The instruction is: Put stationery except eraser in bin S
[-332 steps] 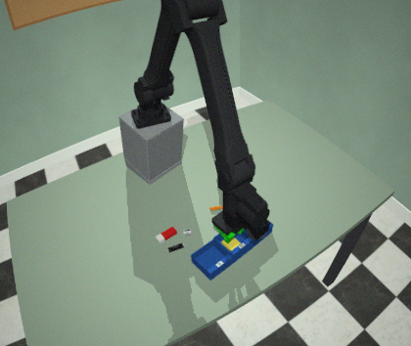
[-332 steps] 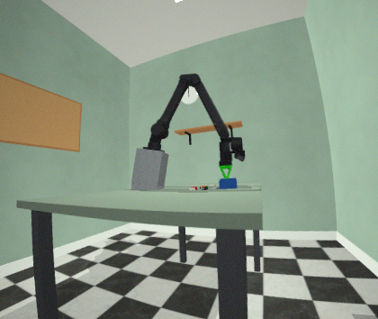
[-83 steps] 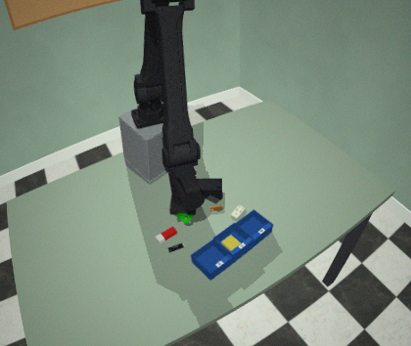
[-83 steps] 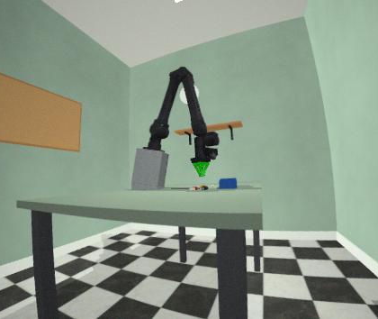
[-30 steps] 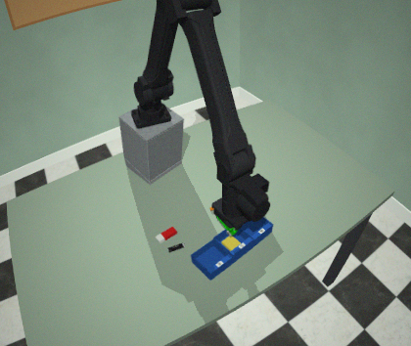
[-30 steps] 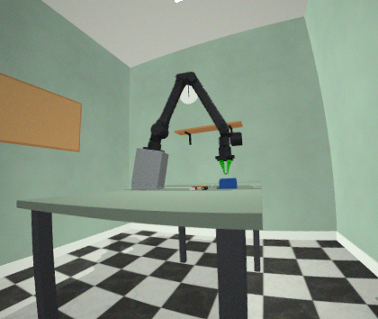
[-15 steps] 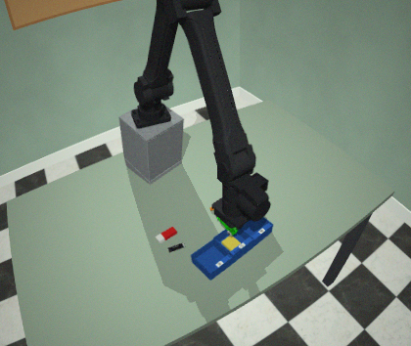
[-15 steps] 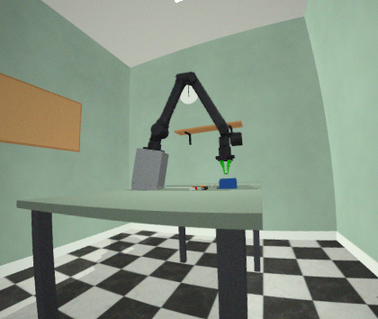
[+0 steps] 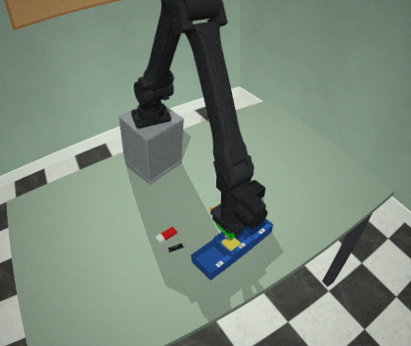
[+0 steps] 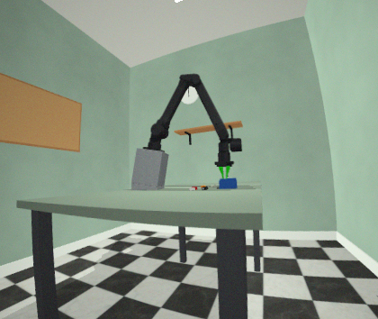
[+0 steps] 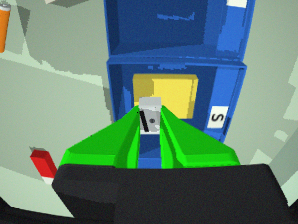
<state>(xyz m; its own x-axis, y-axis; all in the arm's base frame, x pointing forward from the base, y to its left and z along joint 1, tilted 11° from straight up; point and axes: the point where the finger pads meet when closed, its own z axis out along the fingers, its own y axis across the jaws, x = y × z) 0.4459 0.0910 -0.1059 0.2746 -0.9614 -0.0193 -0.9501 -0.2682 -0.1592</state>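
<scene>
My hand is 2 cm short of the blue bin row and 2 cm above it. From my hand the other things lie so: orange pen-like item (14 cm behind, 2 cm to the left, 4 cm below); yellow pad (1 cm ahead, 3 cm below); white domino (10 cm behind, 8 cm to the left, 4 cm below).
</scene>
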